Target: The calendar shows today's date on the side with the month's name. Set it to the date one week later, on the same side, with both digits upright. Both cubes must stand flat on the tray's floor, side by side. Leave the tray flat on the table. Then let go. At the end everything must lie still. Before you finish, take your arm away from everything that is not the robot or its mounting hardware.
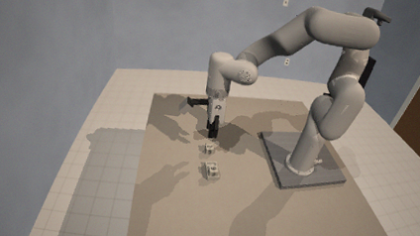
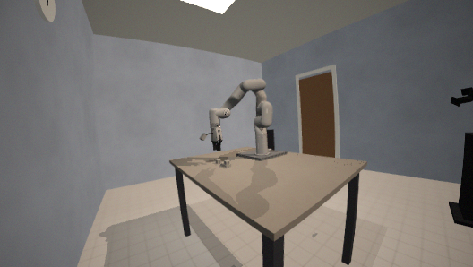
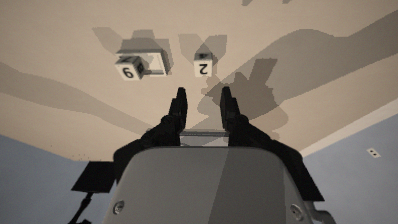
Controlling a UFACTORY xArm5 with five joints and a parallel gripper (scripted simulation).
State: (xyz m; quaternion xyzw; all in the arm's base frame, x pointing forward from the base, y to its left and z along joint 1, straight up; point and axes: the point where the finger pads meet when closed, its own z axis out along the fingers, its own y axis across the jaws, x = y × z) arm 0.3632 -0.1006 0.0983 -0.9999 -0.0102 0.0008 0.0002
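My gripper is now 110 mm to the right of the calendar tray and 110 mm above it.
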